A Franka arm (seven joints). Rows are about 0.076 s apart.
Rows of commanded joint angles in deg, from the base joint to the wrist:
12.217, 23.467, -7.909, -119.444, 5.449, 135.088, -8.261
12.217, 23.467, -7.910, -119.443, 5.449, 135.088, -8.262
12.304, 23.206, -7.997, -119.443, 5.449, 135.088, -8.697
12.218, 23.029, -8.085, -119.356, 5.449, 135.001, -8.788
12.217, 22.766, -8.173, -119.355, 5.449, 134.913, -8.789
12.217, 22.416, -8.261, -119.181, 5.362, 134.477, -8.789
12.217, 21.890, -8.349, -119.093, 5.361, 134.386, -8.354
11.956, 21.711, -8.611, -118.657, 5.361, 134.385, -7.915
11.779, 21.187, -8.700, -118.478, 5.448, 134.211, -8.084
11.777, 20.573, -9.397, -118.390, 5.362, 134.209, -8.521
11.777, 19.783, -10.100, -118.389, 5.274, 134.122, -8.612
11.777, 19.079, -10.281, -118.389, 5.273, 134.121, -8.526
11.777, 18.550, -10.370, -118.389, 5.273, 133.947, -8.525
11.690, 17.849, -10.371, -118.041, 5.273, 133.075, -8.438
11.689, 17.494, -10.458, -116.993, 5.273, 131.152, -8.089
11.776, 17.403, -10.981, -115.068, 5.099, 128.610, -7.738
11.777, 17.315, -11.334, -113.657, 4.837, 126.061, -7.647
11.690, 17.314, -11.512, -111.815, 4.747, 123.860, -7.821
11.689, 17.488, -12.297, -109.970, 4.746, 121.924, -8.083
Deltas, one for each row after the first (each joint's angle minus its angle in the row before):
0.000, 0.000, -0.001, 0.001, 0.000, 0.000, -0.001
0.087, -0.261, -0.087, 0.000, 0.000, 0.000, -0.435
-0.086, -0.177, -0.088, 0.087, 0.000, -0.087, -0.091
-0.001, -0.263, -0.088, 0.001, 0.000, -0.088, -0.001
0.000, -0.350, -0.088, 0.174, -0.087, -0.436, 0.000
0.000, -0.526, -0.088, 0.088, -0.001, -0.091, 0.435
-0.261, -0.179, -0.262, 0.436, 0.000, -0.001, 0.439
-0.177, -0.524, -0.089, 0.179, 0.087, -0.174, -0.169
-0.002, -0.614, -0.697, 0.088, -0.086, -0.002, -0.437
0.000, -0.790, -0.703, 0.001, -0.088, -0.087, -0.091
0.000, -0.704, -0.181, 0.000, -0.001, -0.001, 0.086
0.000, -0.529, -0.089, 0.000, 0.000, -0.174, 0.001
-0.087, -0.701, -0.001, 0.348, 0.000, -0.872, 0.087
-0.001, -0.355, -0.087, 1.048, 0.000, -1.923, 0.349
0.087, -0.091, -0.523, 1.925, -0.174, -2.542, 0.351
0.001, -0.088, -0.353, 1.411, -0.262, -2.549, 0.091
-0.087, -0.001, -0.178, 1.842, -0.090, -2.201, -0.174
-0.001, 0.174, -0.785, 1.845, -0.001, -1.936, -0.262

